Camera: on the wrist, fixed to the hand. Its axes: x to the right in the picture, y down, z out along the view.
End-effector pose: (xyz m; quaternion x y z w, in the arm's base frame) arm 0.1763 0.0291 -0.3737 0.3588 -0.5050 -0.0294 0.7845
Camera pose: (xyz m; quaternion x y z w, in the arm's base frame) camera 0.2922 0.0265 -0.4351 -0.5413 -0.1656 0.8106 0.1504
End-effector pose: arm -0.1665 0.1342 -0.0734 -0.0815 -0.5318 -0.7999 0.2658
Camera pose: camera -0.1973 0.0568 -0.1748 -0.3565 0.1983 0.2195 0.8863
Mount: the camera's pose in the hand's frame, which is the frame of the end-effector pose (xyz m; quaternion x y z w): 0.0103 -0.0750 -0.1072 0.0644 -0.2210 -0.9730 0.0164
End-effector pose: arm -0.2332 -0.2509 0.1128 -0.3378 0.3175 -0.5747 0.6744
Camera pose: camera -0.3614 -0.2792 0.1128 0.3980 0.5095 0.6114 0.4562
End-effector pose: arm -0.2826 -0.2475 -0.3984 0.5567 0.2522 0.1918 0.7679
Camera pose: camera -0.3378 -0.1833 -0.4987 -0.1444 0.3885 -0.8833 0.2191
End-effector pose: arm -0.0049 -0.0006 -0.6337 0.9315 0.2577 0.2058 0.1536
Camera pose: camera -0.0777 0.0858 -0.5669 -0.1801 0.8899 -0.3685 0.1997
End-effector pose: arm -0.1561 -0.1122 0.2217 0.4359 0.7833 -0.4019 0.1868
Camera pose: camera -0.2181 -0.0440 0.3152 0.8318 -0.3698 0.3351 0.2430
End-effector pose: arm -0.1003 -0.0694 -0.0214 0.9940 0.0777 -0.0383 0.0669
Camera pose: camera -0.0951 0.0205 0.0741 0.0635 -0.9512 0.2904 0.0830
